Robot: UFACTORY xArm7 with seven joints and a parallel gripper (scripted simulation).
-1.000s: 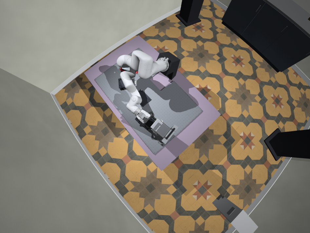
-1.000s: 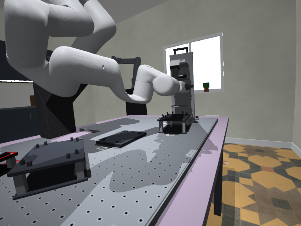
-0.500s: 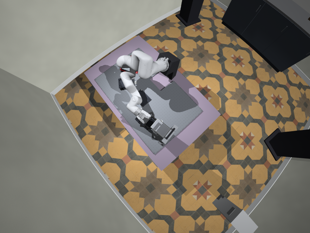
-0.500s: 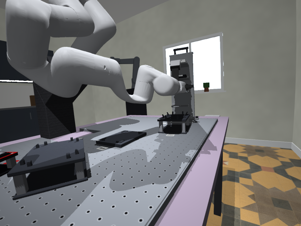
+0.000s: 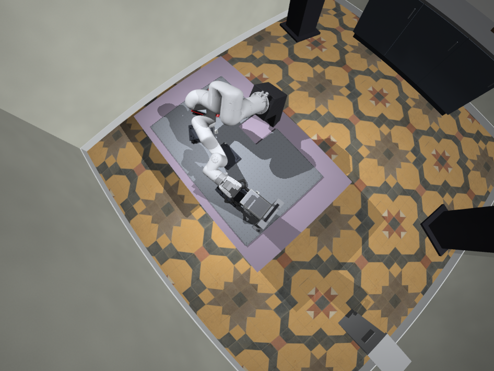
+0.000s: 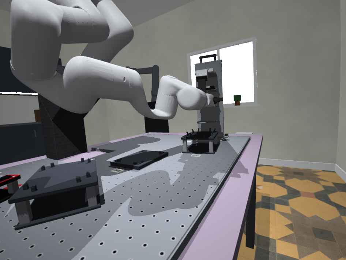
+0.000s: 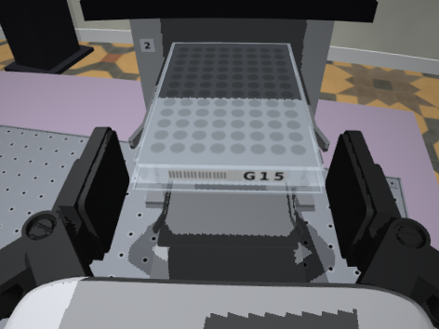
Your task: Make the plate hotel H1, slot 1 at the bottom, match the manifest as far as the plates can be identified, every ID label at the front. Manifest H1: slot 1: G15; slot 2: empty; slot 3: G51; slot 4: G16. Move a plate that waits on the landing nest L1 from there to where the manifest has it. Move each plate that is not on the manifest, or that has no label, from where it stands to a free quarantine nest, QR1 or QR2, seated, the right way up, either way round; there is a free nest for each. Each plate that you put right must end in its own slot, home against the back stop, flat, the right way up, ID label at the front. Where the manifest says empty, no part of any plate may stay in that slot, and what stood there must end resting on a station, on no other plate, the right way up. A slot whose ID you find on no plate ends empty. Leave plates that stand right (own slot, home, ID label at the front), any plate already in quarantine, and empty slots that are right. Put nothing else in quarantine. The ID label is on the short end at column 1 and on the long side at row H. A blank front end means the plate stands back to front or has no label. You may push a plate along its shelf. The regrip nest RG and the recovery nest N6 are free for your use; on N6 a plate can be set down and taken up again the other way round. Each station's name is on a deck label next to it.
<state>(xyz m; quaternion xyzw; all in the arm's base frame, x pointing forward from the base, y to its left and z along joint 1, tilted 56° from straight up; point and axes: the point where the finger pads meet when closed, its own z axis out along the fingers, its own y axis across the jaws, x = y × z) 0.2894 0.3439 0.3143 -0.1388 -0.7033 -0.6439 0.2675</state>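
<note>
My hand is 2 cm past the clear plate labelled G15, 7 cm to the right of it and 2 cm above it. From my hand the other things lie so: slot mark 2: 10 cm behind, 11 cm to the left, 1 cm below; then H1 deck label: 10 cm behind, 1 cm to the right, 20 cm below; then black plate labelled G51: 2 cm behind, 7 cm to the left, 6 cm above.
</note>
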